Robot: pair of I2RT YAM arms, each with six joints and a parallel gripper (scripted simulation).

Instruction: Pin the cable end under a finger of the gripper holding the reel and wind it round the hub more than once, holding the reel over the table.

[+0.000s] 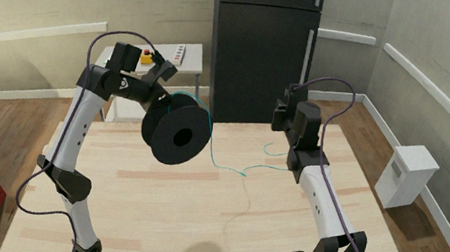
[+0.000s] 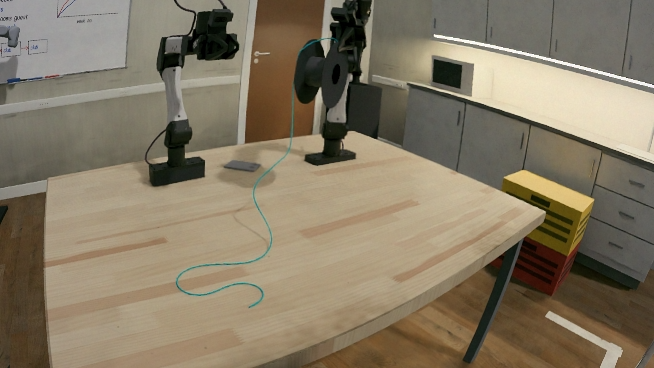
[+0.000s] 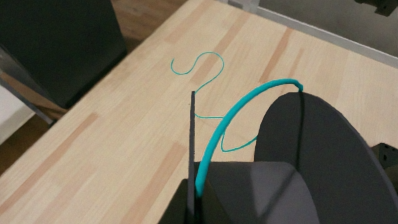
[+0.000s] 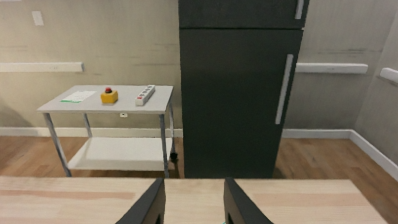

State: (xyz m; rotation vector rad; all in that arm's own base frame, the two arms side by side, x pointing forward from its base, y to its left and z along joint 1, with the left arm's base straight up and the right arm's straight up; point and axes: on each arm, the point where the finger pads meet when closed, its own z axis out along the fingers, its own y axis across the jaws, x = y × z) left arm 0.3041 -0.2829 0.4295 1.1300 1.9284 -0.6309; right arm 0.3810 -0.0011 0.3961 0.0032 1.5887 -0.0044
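Note:
My left gripper is now 30 mm past the black reel, 20 mm to the left of it and 70 mm above it. The rest, counted from my left hand: flat grey plate: 370 mm behind, 100 mm to the right, 440 mm below.

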